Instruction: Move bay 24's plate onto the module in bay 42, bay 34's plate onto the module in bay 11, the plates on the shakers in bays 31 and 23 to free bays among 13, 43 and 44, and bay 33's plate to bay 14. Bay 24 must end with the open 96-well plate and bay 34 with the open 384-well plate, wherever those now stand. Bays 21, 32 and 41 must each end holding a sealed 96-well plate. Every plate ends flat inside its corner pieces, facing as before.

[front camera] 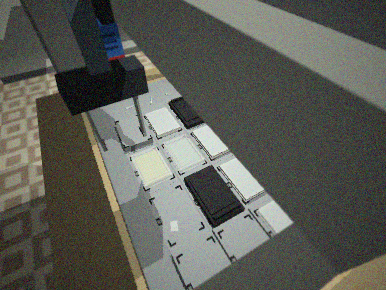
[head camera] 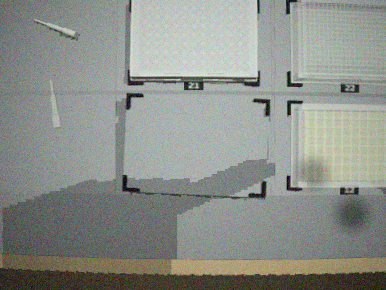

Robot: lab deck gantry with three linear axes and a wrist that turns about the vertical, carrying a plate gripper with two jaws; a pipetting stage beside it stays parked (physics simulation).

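Frame: origin at the robot's base, x left, y back, z up, level; centimetres.
Seen in the pictures: gripper, fingertip midpoint: (front camera: 124, 139); robot's base at its link origin: (front camera: 116, 126) (head camera: 130, 186).
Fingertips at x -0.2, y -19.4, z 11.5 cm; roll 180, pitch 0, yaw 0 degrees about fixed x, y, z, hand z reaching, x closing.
Observation:
Pixels of each thing's middle, then the offset from my fingertips to it. "spot": a spot on its surface instead.
- Bay 11's module at a spot on its surface: (head camera: 195, 142) (front camera: 133, 129) spot: dx +4.7, dy +12.8, dz -9.6 cm
- pale sealed plate at the middle of its body: (head camera: 194, 38) (front camera: 162, 121) dx +15.2, dy +13.0, dz -10.8 cm
- yellow open plate at the middle of its body: (head camera: 354, 145) (front camera: 151, 165) dx +4.5, dy -3.4, dz -10.8 cm
- clear open plate at the middle of its body: (head camera: 353, 41) (front camera: 183, 152) dx +15.2, dy -3.4, dz -10.8 cm
- bay 31 at the middle of its body: (front camera: 188, 109) dx +26.0, dy +13.4, dz -9.9 cm
- bay 23 at the middle of its body: (front camera: 212, 192) dx +15.3, dy -20.2, dz -9.9 cm
- bay 32 at a spot on its surface: (front camera: 210, 140) spot: dx +24.9, dy -3.8, dz -10.0 cm
- bay 33 at a spot on its surface: (front camera: 242, 178) spot: dx +24.9, dy -20.4, dz -10.0 cm
- bay 34 at a spot on its surface: (front camera: 275, 215) spot: dx +24.5, dy -33.2, dz -8.6 cm
- Bay 24 at a spot on its surface: (front camera: 239, 240) spot: dx +14.0, dy -33.4, dz -10.0 cm
My gripper (front camera: 125, 142) hangs above bay 11, open and empty; its jaws do not show in the head view. Bay 11's module (head camera: 195, 142) (front camera: 131, 131) has a bare grey top. A pale sealed plate (front camera: 163, 120) (head camera: 194, 37) sits in bay 21. The yellow open plate (front camera: 151, 165) (head camera: 345, 145) with coarser wells sits in bay 12. The clear open plate (front camera: 184, 151) (head camera: 342, 45) with finer wells sits in bay 22. Black blocks stand in bay 31 (front camera: 185, 112) and bay 23 (front camera: 214, 195). White plates sit in bay 32 (front camera: 210, 140), bay 33 (front camera: 242, 178) and bay 34 (front camera: 275, 215). Bay 24 (front camera: 239, 240) holds no plate. Row 4 is hidden.
Two loose pipette tips (head camera: 57, 30) (head camera: 55, 106) lie left of bays 21 and 11. A blue box (front camera: 112, 41) stands behind the gantry. A dark panel covers the right of the front view. The gripper's shadow falls across bay 11 and the deck's front.

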